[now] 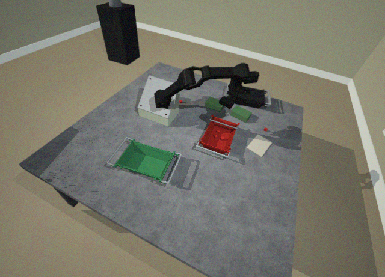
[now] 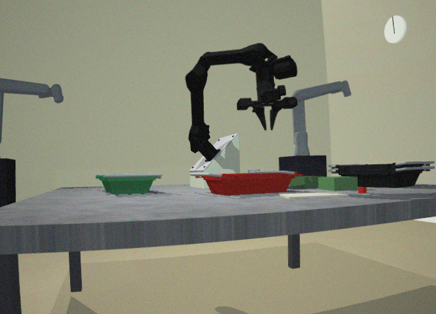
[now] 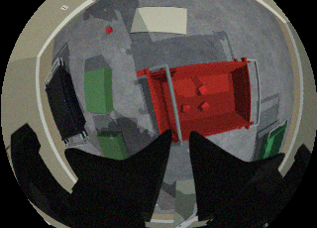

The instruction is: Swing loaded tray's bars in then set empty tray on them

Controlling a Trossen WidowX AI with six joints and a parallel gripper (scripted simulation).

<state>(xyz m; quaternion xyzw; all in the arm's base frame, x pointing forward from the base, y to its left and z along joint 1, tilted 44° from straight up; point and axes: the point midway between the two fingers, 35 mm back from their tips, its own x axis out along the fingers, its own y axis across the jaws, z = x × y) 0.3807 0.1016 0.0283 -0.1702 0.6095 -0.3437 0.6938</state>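
Now: gripper tip 42 cm to the left of the green tray, 30 cm past it and 15 cm above it. Round my gripper tip: pale flat card (23 cm ahead, 19 cm below, 1 cm to the right); small red cube (25 cm ahead, 19 cm below, 15 cm to the left).
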